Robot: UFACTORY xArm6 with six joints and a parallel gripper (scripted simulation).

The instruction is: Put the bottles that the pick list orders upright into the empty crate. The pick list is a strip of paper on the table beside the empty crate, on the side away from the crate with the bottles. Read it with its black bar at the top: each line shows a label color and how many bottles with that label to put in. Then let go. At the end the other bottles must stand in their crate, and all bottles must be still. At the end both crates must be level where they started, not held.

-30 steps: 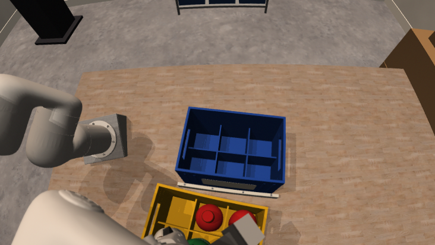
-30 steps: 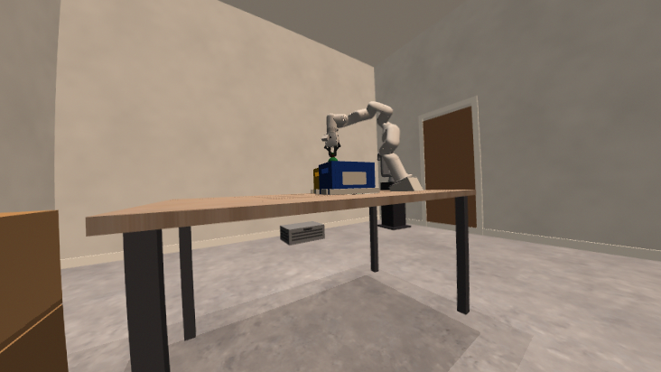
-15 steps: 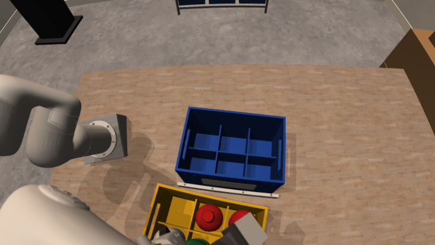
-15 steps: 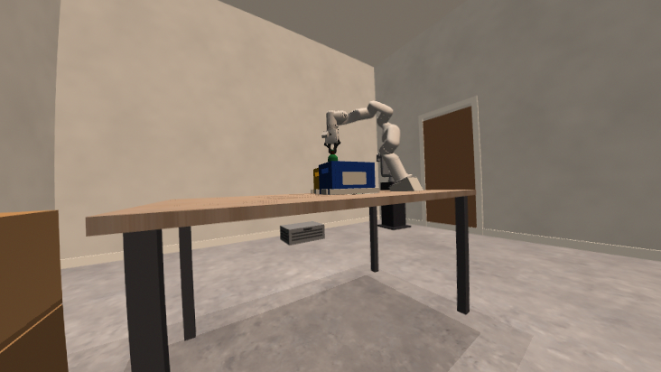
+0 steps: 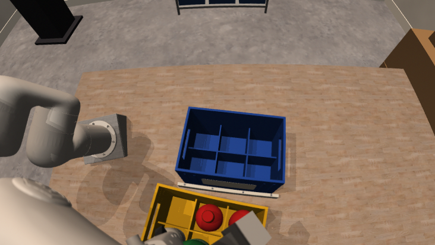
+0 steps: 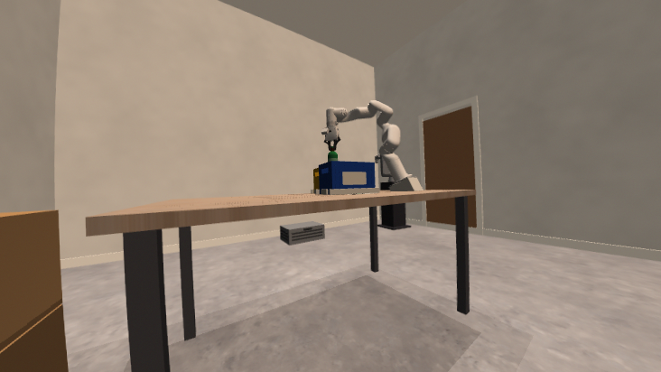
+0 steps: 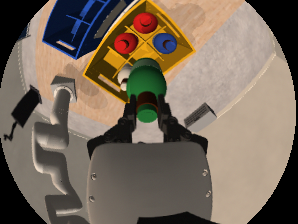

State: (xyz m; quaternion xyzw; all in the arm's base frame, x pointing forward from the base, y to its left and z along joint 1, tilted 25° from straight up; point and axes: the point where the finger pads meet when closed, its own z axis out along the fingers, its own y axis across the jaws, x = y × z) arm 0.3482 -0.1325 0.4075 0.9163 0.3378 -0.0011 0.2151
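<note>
Right now my hand is 7 cm above the green-capped bottle. The rest, counted from my hand: yellow crate: 4 cm to the left, 25 cm below; white bottle: 9 cm behind, 1 cm to the left, 24 cm below; blue bottle: 9 cm ahead, 1 cm to the right, 24 cm below.
</note>
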